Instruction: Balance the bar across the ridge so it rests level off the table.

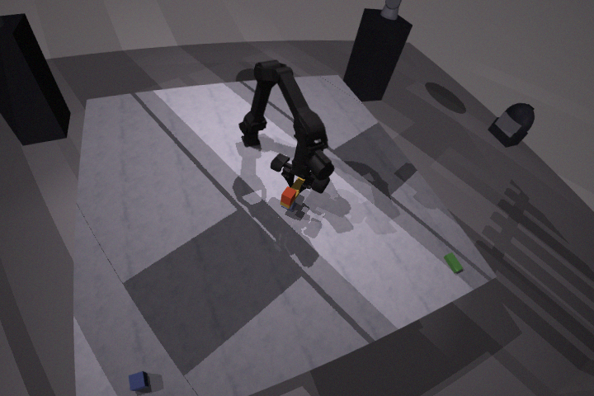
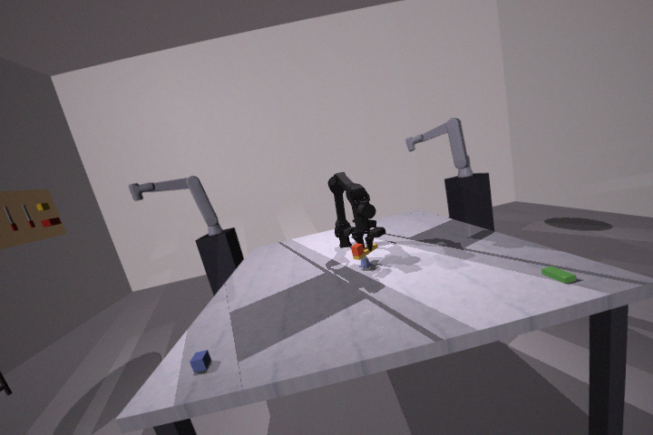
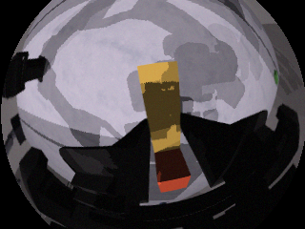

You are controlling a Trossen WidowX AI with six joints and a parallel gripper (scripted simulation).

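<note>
My gripper tip is now 30 mm to the left of the yellow bar, 20 mm short of it and 10 mm below it. Also, from my gripper tip: blue cube 560 mm to the right, 410 mm ahead, 40 mm below; then green flat block 440 mm to the left, 410 mm ahead, 50 mm below.
</note>
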